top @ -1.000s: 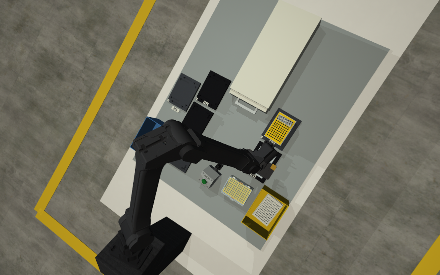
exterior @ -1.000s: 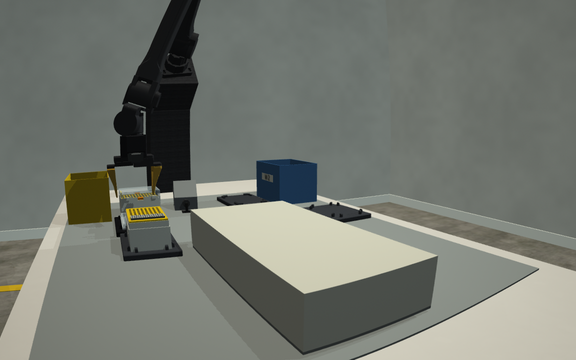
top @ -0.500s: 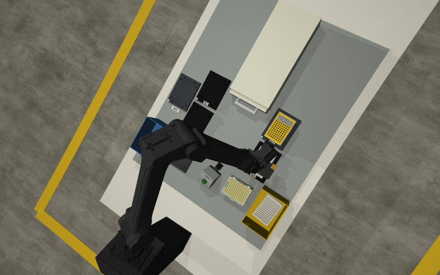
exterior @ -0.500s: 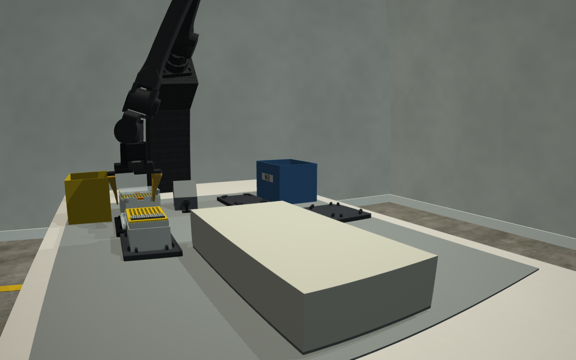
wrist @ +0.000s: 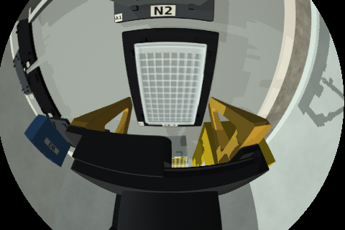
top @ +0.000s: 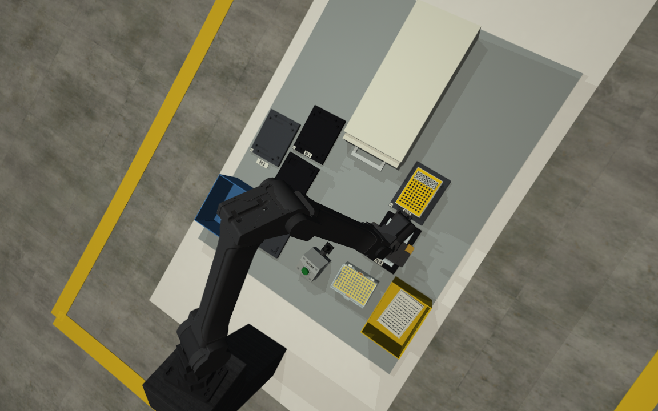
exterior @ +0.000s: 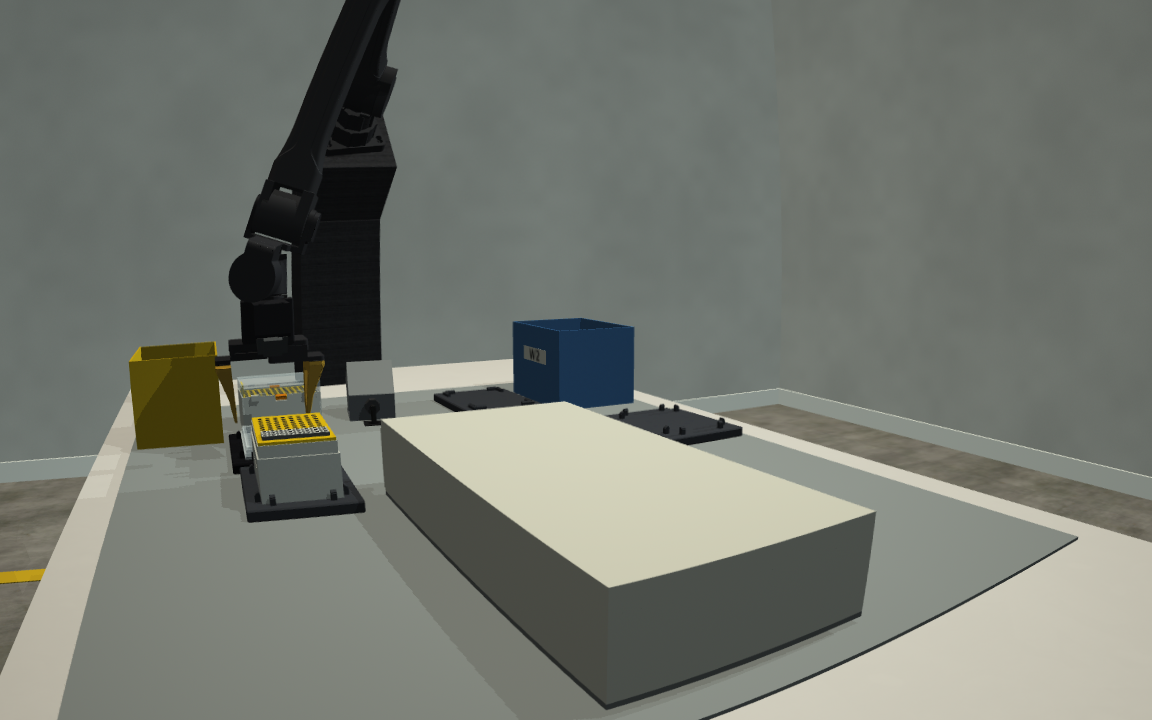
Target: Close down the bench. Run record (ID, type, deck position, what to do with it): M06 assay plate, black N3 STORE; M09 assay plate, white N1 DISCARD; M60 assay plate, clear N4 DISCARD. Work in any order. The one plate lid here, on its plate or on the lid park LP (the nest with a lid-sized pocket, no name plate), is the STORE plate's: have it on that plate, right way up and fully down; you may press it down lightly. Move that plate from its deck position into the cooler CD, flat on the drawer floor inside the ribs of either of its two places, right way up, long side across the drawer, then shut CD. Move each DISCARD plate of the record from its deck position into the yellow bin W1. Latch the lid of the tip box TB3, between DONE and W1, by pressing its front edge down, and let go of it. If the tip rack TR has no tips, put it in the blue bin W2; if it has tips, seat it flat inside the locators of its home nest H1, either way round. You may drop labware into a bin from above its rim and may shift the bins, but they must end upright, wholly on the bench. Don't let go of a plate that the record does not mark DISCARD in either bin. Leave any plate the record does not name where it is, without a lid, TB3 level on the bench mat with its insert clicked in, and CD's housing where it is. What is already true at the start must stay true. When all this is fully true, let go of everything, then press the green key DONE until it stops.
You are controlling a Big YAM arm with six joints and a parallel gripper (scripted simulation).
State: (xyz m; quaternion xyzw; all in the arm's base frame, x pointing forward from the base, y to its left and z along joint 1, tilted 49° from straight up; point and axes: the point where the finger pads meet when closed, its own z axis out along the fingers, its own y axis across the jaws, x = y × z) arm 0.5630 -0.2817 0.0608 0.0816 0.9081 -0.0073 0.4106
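The clear plate lies 30 mm below my hand. The rest, counted from my hand: nest N4 (50 mm below); then yellow tip rack (160 mm ahead, 40 mm to the right); then tip box TB3 (160 mm behind, 60 mm to the left, 10 mm below).
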